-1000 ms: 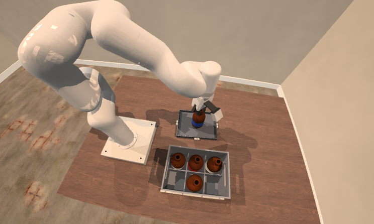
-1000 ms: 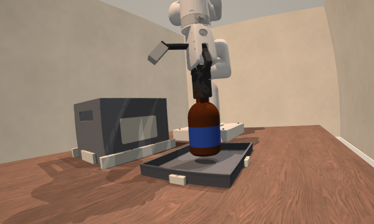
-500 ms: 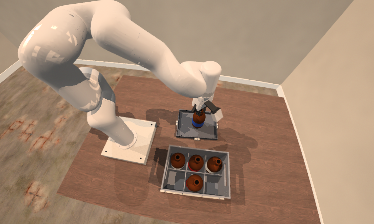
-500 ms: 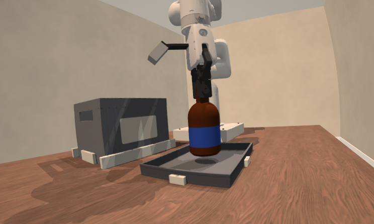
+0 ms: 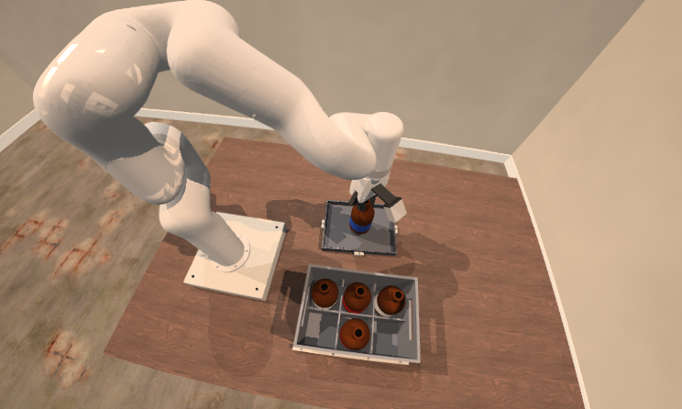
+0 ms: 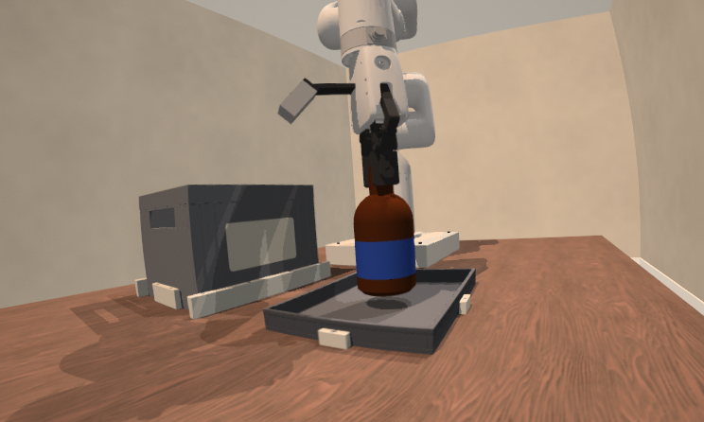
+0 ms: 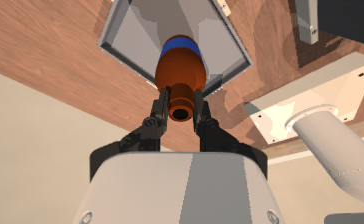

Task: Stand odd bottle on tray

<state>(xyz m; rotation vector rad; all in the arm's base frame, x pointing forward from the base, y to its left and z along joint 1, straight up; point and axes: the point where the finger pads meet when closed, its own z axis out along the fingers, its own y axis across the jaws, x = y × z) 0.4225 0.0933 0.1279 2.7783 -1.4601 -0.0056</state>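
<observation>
Now: the dark tray 160 mm below my hand. From my hand the other things lie so: brown bottle: 250 mm to the right, 90 mm below, 40 mm behind; dark grey crate: 290 mm to the right, 90 mm below, 50 mm behind.
</observation>
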